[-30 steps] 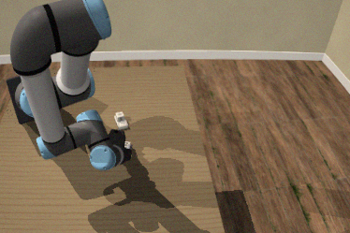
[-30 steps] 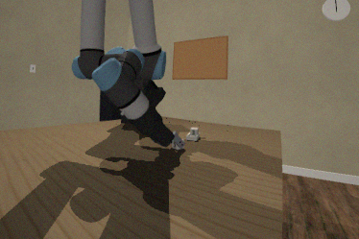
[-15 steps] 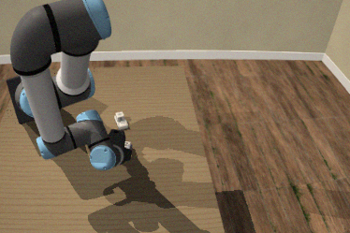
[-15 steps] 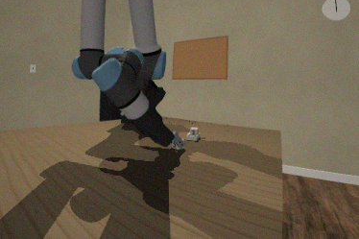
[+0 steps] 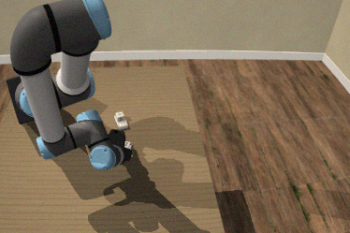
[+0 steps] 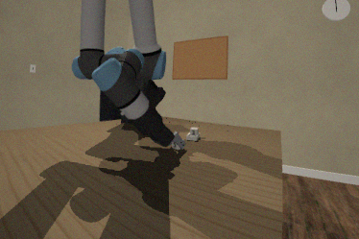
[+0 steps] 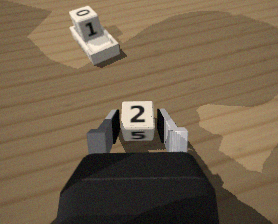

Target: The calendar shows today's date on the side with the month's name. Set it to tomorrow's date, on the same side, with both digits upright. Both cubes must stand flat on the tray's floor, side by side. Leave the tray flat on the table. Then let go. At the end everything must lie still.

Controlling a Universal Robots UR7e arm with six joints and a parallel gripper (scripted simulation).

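Now: hand 10 mm to the right of the white digit cube and 10 mm above it. Round my hand: white tray 160 mm to the left, 10 mm below.
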